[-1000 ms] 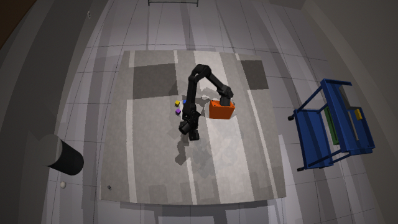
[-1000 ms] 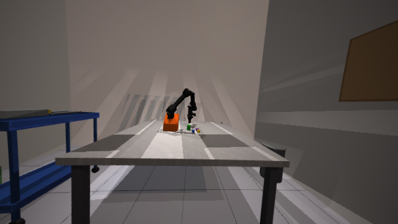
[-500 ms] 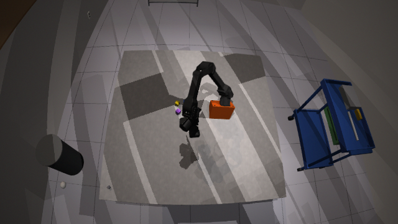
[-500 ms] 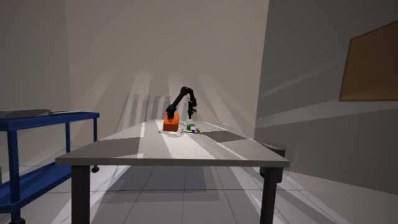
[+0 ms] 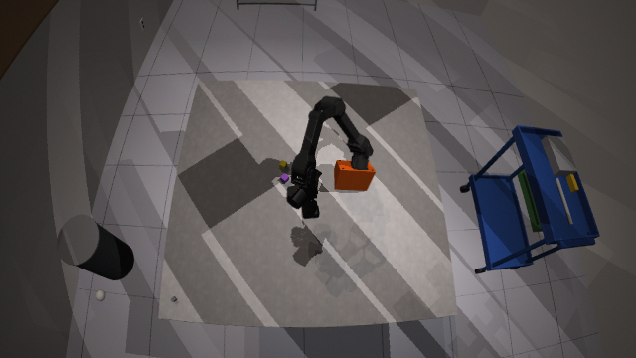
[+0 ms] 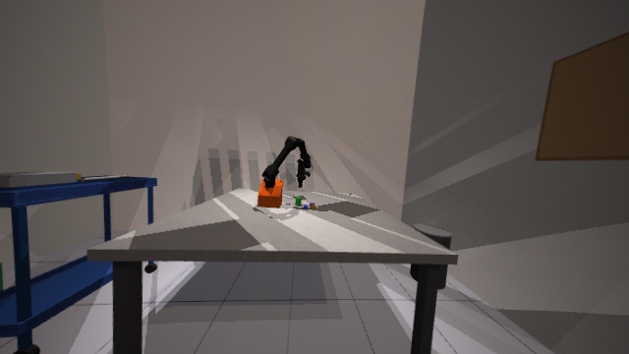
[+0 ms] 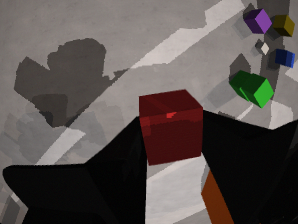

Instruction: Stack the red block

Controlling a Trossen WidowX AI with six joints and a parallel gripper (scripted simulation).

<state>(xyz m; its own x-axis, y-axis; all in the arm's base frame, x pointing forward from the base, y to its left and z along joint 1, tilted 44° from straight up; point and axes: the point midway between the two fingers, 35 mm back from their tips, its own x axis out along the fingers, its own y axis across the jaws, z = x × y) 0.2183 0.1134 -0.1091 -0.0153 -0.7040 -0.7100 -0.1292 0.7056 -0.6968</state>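
The purple block lies 160 mm to the right of my gripper tip, 110 mm below it and 100 mm ahead of it. Round my gripper tip: red block 10 mm above; blue block 240 mm to the right, 110 mm below, 50 mm ahead; yellow block 230 mm to the right, 110 mm below, 110 mm ahead.
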